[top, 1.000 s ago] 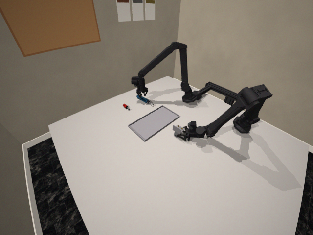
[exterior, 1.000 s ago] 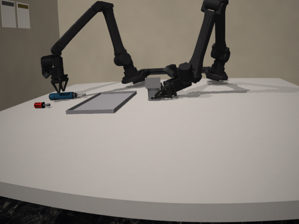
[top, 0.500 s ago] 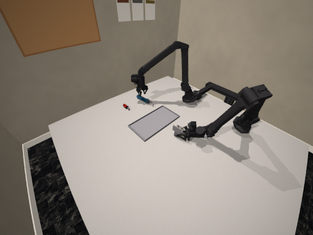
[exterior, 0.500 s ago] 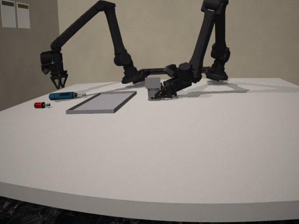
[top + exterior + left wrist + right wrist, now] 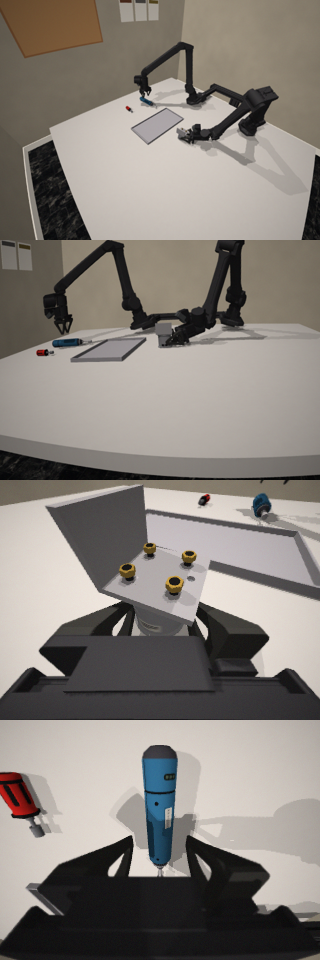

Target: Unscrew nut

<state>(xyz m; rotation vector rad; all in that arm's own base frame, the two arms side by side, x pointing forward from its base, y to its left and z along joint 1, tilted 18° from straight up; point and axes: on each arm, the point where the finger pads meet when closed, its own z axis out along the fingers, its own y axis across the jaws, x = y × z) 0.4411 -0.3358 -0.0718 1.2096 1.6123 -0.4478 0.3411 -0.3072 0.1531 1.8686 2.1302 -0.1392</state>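
The joint module lies 1 cm above my left hand. Also, from my left hand: short red-handled tool 9 cm ahead, 57 cm to the right, 1 cm below; l-shaped bracket 5 cm above; grey tray 3 cm ahead, 24 cm to the right, 2 cm below.
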